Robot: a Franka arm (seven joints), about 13 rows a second.
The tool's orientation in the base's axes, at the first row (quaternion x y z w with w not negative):
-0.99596, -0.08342, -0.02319, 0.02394
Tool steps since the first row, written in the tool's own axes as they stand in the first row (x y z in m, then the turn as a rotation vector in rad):
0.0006, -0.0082, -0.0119, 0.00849, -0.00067, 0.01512
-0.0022, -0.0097, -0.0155, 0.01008, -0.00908, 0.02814
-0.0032, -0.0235, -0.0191, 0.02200, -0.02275, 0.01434
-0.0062, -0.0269, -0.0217, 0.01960, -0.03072, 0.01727
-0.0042, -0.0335, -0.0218, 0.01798, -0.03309, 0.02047
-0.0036, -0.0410, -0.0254, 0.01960, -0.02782, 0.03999
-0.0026, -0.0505, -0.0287, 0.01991, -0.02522, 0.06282
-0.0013, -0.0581, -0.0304, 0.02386, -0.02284, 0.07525
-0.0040, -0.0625, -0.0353, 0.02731, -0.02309, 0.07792
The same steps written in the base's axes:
-0.0013, 0.0076, 0.0123, 0.00889, 0.00284, -0.01463
-0.0044, 0.0084, 0.0158, 0.00960, 0.01206, -0.02717
-0.0079, 0.0216, 0.0199, 0.01847, 0.02678, -0.01221
-0.0115, 0.0244, 0.0225, 0.01490, 0.03438, -0.01490
-0.0107, 0.0312, 0.0230, 0.01304, 0.03661, -0.01807
-0.0115, 0.0385, 0.0270, 0.01634, 0.03270, -0.03770
-0.0122, 0.0478, 0.0307, 0.01804, 0.03137, -0.06058
-0.0123, 0.0554, 0.0328, 0.02286, 0.03031, -0.07288
-0.0159, 0.0591, 0.0378, 0.02633, 0.03127, -0.07536

